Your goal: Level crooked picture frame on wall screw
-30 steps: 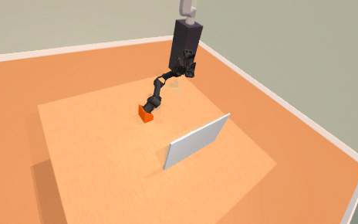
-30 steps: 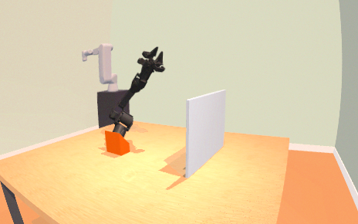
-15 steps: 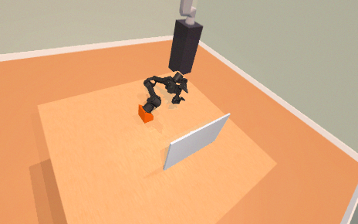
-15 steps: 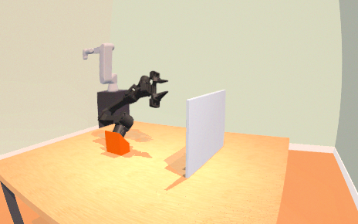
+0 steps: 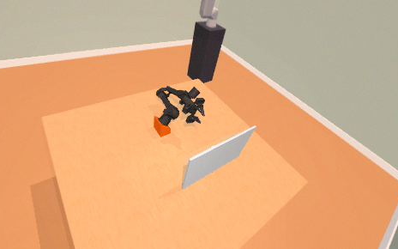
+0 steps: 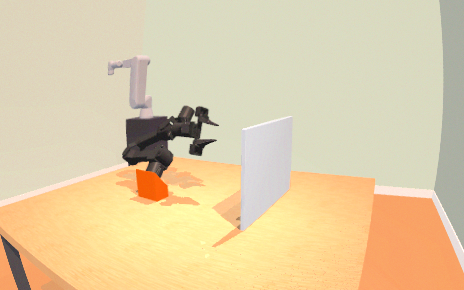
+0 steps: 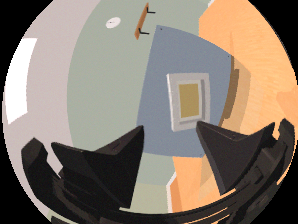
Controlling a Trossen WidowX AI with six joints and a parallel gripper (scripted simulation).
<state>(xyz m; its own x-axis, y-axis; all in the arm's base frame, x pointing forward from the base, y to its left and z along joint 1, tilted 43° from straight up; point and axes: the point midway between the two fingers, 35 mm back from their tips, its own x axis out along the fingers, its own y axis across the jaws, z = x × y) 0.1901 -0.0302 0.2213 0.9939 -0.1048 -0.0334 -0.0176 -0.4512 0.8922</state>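
Right now my gripper tip is 200 mm short of the picture frame, 90 mm above it and 20 mm to the left of it. The rest, counted from my gripper tip: wall panel: 210 mm ahead, 100 mm below, 30 mm to the right.
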